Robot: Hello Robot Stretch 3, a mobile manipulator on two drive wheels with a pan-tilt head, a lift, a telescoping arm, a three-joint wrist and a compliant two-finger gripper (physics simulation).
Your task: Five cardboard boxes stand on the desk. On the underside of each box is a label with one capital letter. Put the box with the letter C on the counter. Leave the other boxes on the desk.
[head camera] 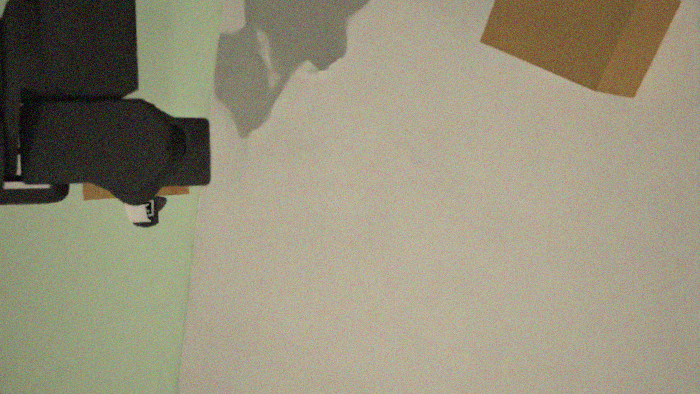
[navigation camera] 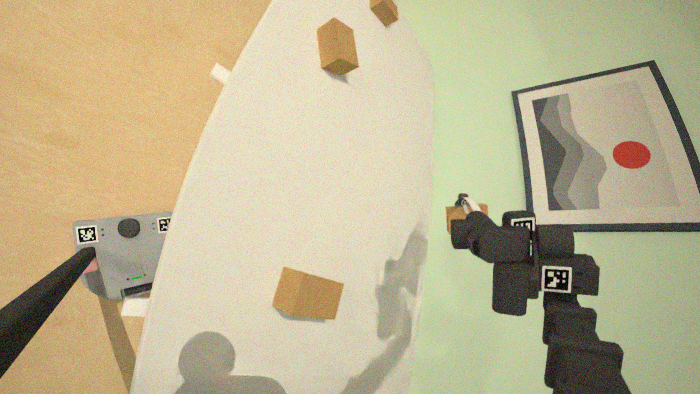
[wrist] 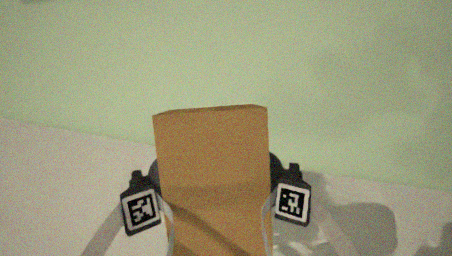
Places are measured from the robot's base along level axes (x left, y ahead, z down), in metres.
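Pixels of known places: gripper, fingertip midpoint: [navigation camera: 462, 217] [wrist: 216, 171]; robot's base at its link origin: [navigation camera: 129, 226].
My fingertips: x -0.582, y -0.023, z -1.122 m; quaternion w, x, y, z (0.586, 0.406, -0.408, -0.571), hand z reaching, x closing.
Ahead of a thing's pixels: the offset from my fingertips to its middle. Level surfaces: height alone.
My gripper [wrist: 216, 171] is shut on a brown cardboard box {dy +0.000, dx +0.024, dz -0.015 m} [wrist: 214, 150] [navigation camera: 456, 215] [head camera: 175, 190], with one finger on each side. The box is off the desk, in front of the green wall, and mostly hidden by the wrist in the head view. No label shows on its visible faces. A second box {dy -0.068, dx +0.368, dz +0.147 m} [head camera: 560, 40] [navigation camera: 310, 295] stands on the white desk {dz +0.172 m} [head camera: 400, 250] [navigation camera: 300, 150] [wrist: 50, 175]. A third box {dy +0.383, dx +0.247, dz +0.147 m} [navigation camera: 338, 47] and a fourth box {dy +0.665, dx -0.005, dz +0.147 m} [navigation camera: 385, 11] stand towards the desk's far end. No letters are visible. The counter does not show.
A framed picture [navigation camera: 575, 150] hangs on the green wall [navigation camera: 470, 100] [head camera: 90, 300] [wrist: 225, 50], beside my arm [navigation camera: 580, 325]. My grey base [navigation camera: 115, 255] is on the wooden floor {dz +1.122 m} [navigation camera: 100, 125] at the desk's other side. Arm shadows fall on the desk.
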